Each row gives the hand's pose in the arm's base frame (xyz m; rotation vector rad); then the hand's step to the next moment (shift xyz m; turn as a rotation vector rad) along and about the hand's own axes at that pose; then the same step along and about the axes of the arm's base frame.
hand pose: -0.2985 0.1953 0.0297 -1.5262 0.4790 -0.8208
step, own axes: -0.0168 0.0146 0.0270 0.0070 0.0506 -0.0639
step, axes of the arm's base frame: 0.0112 0.0284 -0.0171 -0.0338 -0.0554 -0.0498
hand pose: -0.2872 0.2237 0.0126 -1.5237 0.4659 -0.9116
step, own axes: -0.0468 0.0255 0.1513 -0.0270 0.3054 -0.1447
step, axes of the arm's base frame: 0.0928 0.1274 -0.0299 -0.0619 -0.1279 -0.3078
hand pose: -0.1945 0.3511 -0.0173 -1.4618 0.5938 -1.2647
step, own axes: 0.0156 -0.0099 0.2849 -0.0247 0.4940 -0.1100
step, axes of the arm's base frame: 0.2626 0.0997 0.0509 0.0192 -0.1754 -0.4750
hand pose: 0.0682 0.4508 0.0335 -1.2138 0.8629 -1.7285
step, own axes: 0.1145 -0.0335 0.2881 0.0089 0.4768 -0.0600
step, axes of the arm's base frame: 0.2452 -0.1101 0.1581 0.0564 -0.2022 -0.4324
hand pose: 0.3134 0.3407 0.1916 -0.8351 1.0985 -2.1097
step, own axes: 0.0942 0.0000 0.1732 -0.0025 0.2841 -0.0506
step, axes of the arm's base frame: 0.0731 -0.1517 0.1026 0.0272 -0.1077 -0.2664
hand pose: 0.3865 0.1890 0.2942 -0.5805 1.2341 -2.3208
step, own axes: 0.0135 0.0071 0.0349 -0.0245 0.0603 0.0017
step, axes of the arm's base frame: 0.0097 -0.0341 0.0140 0.0321 -0.0175 -0.0539
